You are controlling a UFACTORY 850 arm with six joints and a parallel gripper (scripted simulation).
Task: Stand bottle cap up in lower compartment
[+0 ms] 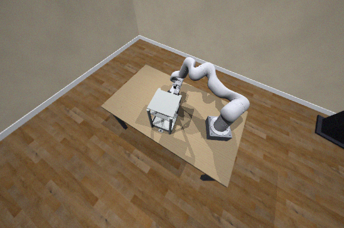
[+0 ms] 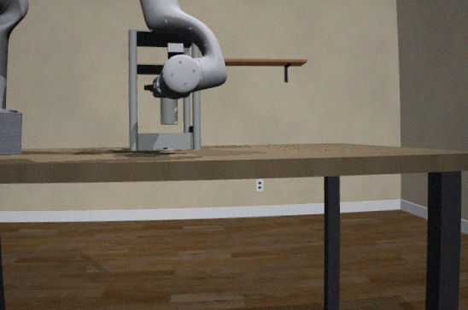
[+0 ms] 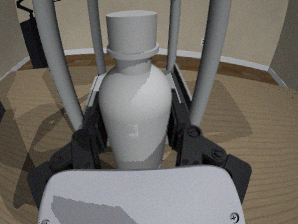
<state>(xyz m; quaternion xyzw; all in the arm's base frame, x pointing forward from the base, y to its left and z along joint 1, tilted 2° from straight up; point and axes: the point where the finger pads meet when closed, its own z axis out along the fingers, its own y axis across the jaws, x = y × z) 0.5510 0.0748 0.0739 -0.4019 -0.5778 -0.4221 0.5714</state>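
The shelving unit lies 19 cm to the left of my hand, 7 cm behind it and 1 cm above it. Also, from my hand: white bottle 1 cm above.
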